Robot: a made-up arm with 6 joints.
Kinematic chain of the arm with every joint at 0, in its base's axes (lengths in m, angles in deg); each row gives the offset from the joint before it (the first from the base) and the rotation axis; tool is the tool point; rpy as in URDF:
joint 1: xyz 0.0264 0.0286 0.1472 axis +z
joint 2: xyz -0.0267 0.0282 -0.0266 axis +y
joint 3: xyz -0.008 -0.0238 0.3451 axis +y
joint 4: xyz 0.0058 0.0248 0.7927 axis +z
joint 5: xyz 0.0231 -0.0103 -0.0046 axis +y
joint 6: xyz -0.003 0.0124 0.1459 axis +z
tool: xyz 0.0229 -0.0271 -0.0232 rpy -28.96 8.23 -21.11
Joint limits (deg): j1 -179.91..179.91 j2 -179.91..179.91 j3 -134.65..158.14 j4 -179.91..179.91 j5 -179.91..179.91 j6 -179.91..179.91
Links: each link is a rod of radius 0.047 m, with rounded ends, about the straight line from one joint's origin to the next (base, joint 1, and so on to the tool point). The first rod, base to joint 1, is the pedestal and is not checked.
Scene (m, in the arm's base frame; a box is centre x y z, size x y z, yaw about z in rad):
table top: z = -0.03
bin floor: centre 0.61 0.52 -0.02 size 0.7 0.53 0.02 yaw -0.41
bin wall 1: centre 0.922 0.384 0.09 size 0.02 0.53 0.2 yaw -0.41
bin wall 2: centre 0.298 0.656 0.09 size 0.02 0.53 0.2 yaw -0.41
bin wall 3: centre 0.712 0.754 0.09 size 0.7 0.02 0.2 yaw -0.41
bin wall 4: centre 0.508 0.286 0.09 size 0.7 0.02 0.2 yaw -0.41
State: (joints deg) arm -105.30 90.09 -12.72 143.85 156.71 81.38
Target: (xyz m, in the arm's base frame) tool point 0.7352 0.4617 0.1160
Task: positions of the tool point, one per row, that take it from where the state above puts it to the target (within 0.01 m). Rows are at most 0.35 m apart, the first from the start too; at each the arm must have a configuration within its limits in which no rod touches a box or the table.
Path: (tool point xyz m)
1: -0.2138 -0.7744 0.6140
2: -0.1856 -0.5636 0.8536
3: -0.0973 -0.3062 1.0091
4: 0.0445 -0.0400 1.0645
5: 0.2221 0.1983 1.0163
6: 0.4090 0.3791 0.8733
7: 0.5749 0.4842 0.6557
8: 0.6910 0.5089 0.3922
9: 0.7352 0.4617 0.1160

